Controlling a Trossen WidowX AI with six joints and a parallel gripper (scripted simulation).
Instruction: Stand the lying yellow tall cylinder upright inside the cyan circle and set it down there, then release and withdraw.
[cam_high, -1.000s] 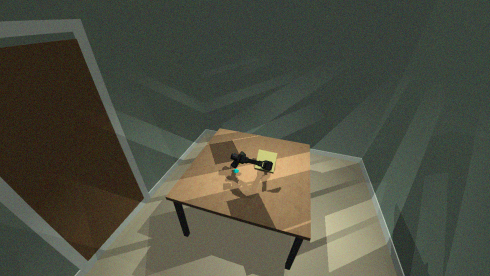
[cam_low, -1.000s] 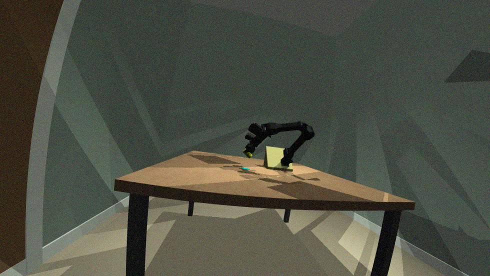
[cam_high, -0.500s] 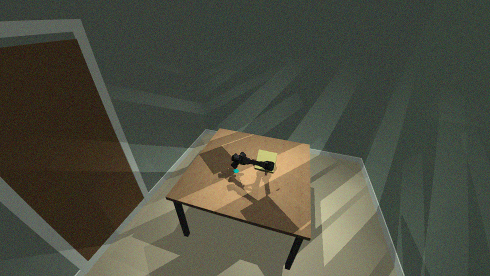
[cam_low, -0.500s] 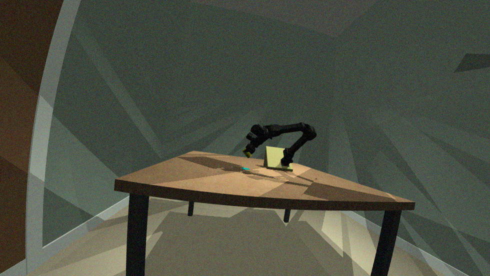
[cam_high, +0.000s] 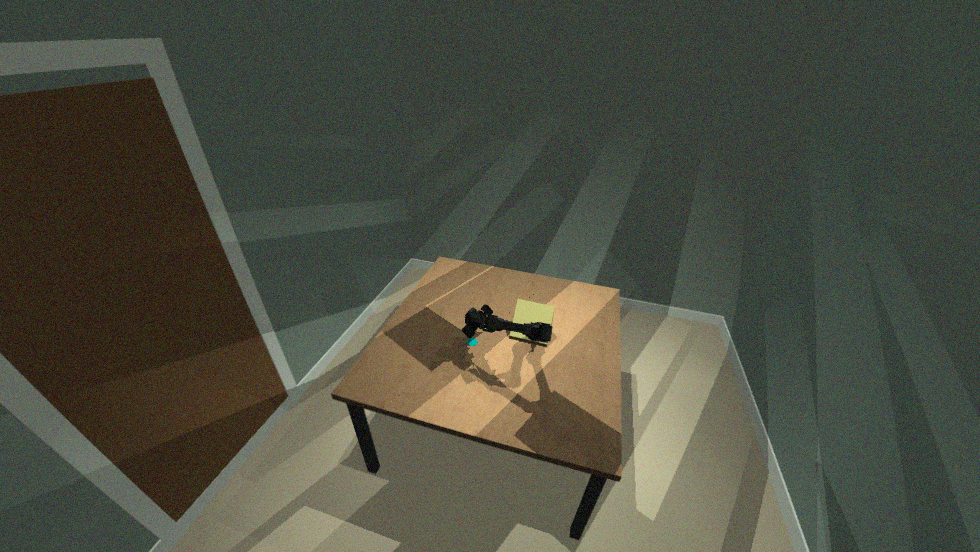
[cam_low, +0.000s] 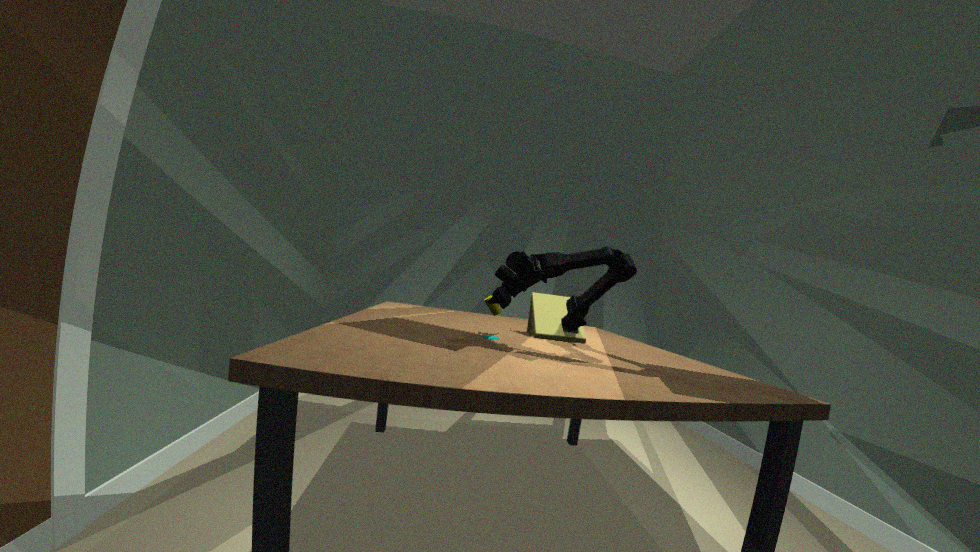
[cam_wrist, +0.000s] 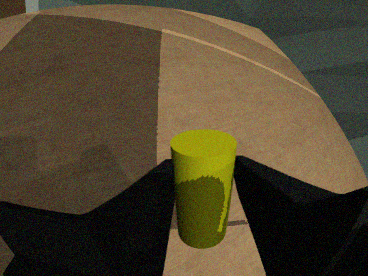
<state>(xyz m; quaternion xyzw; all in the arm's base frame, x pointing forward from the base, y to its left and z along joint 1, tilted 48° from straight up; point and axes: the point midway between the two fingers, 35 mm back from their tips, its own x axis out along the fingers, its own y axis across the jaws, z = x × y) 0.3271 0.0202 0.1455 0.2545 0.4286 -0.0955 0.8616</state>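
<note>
The cyan circle is 20 mm behind my gripper tip, 30 mm to the left of it and 130 mm below it. The rest, counted from my gripper tip: yellow cylinder (10 mm behind, 20 mm below).
</note>
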